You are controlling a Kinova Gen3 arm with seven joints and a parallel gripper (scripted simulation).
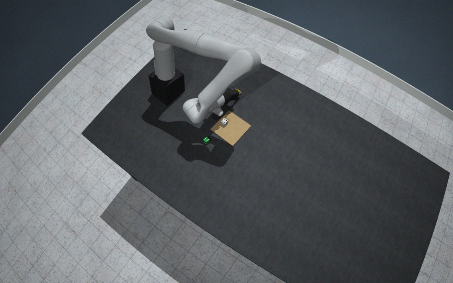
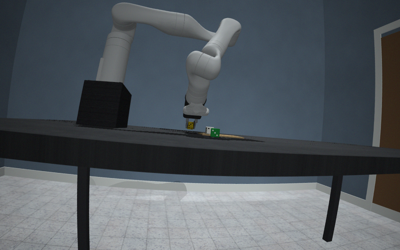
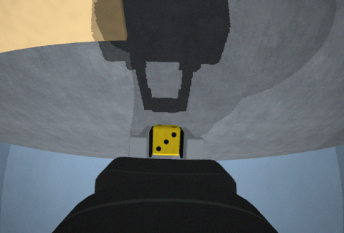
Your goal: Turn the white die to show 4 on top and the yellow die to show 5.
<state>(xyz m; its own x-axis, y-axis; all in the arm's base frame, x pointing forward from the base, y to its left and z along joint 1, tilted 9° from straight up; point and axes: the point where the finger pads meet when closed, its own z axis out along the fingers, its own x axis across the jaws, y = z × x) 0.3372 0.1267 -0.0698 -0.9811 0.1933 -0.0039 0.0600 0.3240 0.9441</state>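
Right now the yellow die is 1 cm to the left of my hand. From my hand the other things lie so: green die: 29 cm to the right, 2 cm below; white die: 17 cm to the right, 3 cm ahead, 2 cm below; tan mat: 17 cm to the right, 6 cm ahead, 3 cm below.
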